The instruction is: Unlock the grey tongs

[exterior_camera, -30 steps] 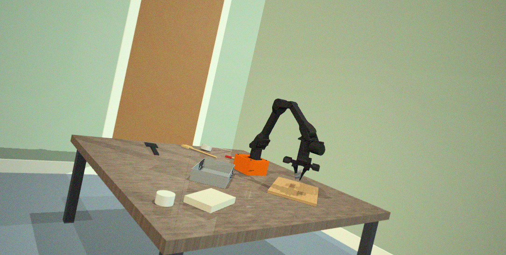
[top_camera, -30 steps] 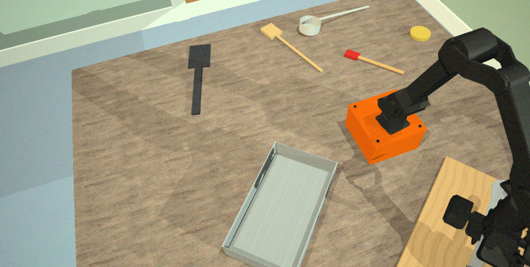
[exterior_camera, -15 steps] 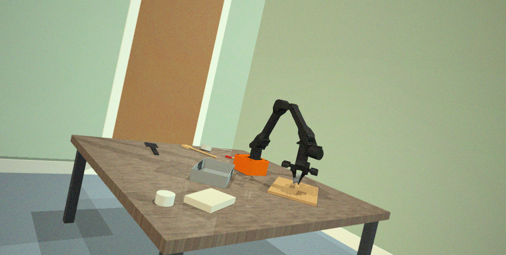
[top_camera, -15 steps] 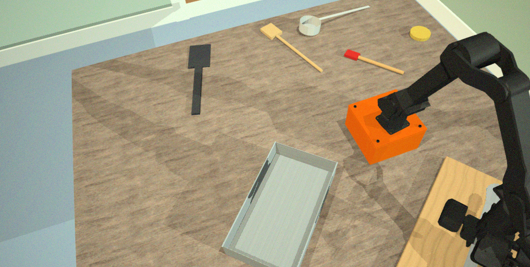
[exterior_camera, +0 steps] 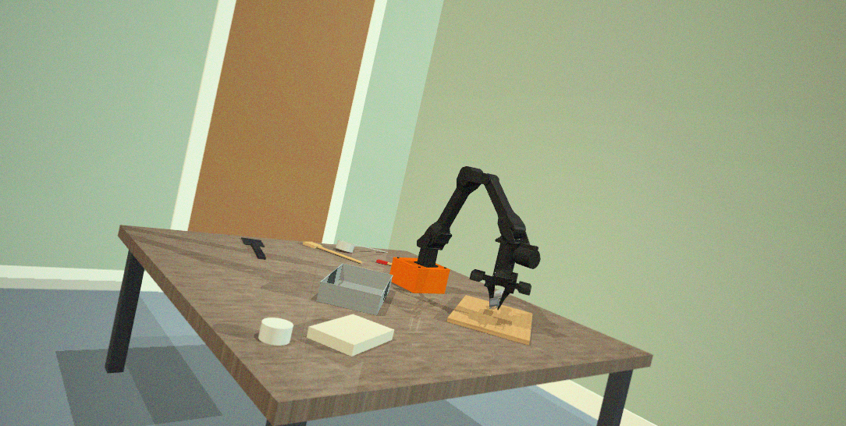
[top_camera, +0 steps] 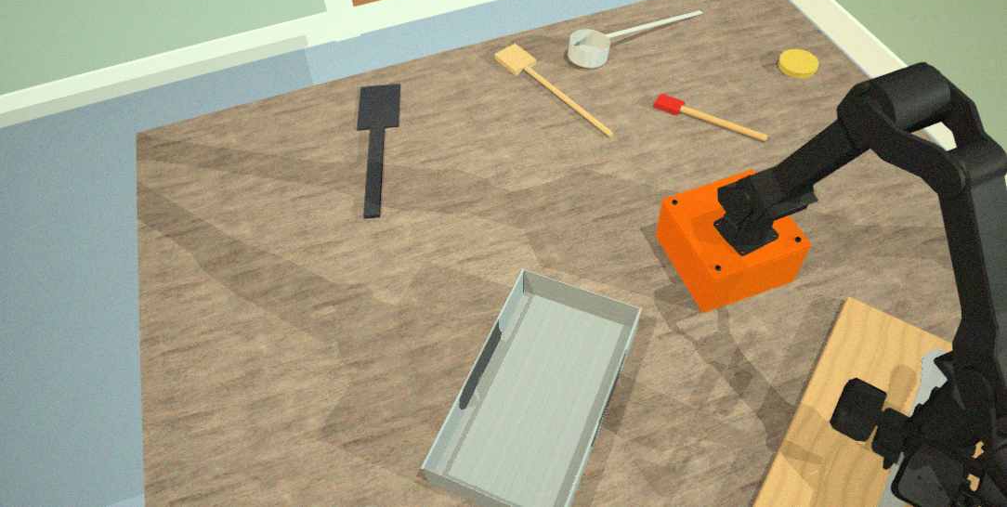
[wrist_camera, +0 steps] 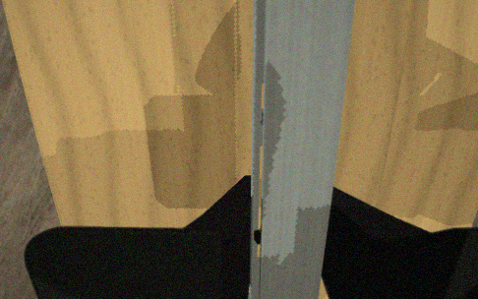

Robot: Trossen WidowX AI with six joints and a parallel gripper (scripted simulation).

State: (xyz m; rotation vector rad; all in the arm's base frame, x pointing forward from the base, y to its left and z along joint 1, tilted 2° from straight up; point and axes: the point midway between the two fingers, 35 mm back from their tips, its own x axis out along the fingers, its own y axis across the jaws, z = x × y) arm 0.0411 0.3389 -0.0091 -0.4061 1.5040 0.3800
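Now: gripper tip 4 cm past the wooden board, 4 cm above it and 2 cm to the left of it. Round my gripper tip: cream block (57 cm ahead, 3 cm below); then roasting tin (31 cm ahead, 29 cm to the right, 2 cm below); then red-headed spatula (63 cm to the right, 19 cm behind, 4 cm below).
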